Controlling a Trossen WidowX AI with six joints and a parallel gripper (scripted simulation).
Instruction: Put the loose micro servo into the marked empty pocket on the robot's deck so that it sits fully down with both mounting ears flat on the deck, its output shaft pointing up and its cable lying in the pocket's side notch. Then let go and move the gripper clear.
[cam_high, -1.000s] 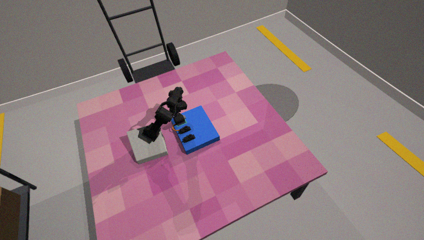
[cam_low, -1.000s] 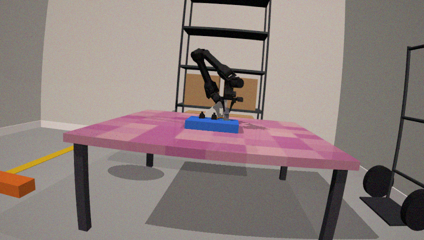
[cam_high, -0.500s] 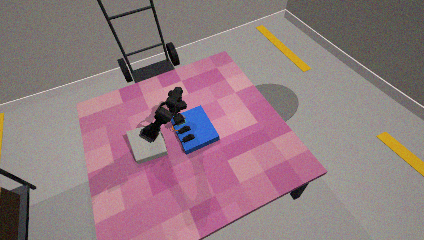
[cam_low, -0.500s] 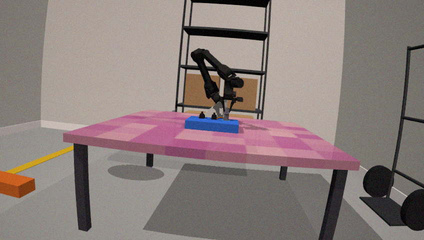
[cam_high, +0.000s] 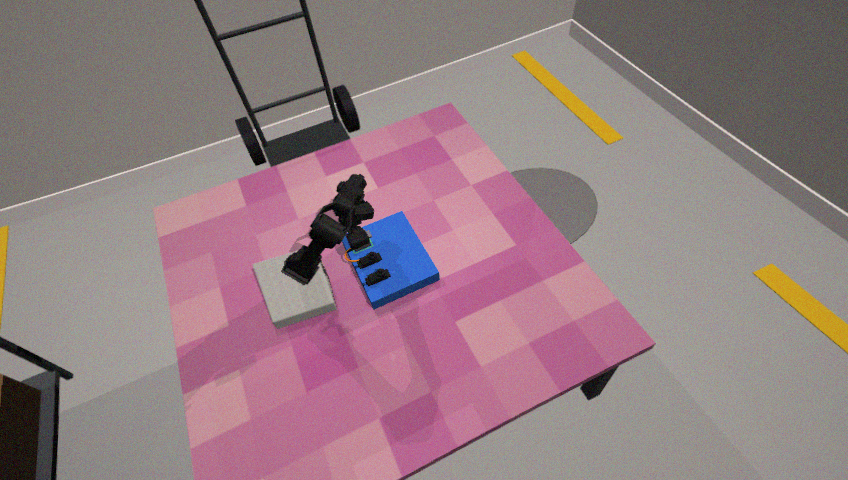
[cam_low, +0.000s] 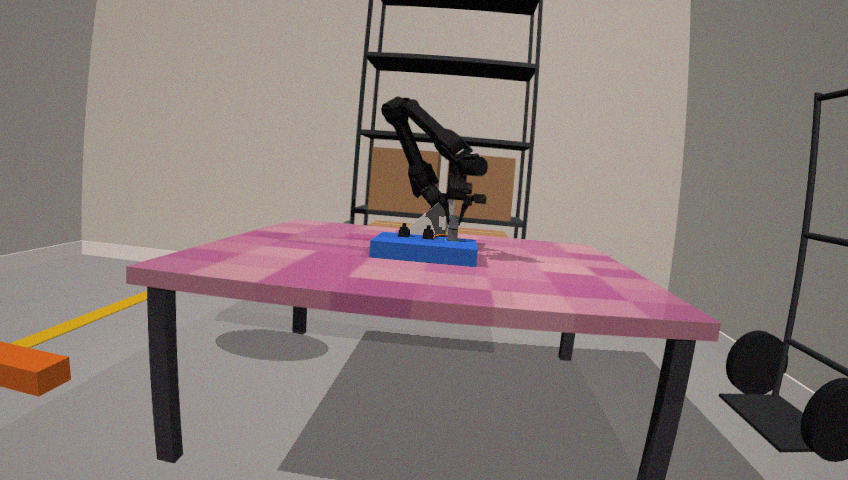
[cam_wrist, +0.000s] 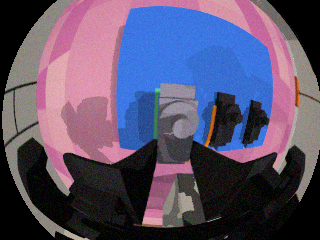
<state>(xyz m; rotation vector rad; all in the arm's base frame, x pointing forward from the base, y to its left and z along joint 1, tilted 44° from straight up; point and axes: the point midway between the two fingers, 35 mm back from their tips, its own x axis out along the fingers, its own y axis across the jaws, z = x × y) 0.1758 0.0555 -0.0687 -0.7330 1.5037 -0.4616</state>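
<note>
Now: gripper tip 5 cm short of the green marking, 1 cm to the right of it and 5 cm above it. Also, from my gripper tip: blue deck 13 cm ahead, 5 cm to the right, 7 cm below.
</note>
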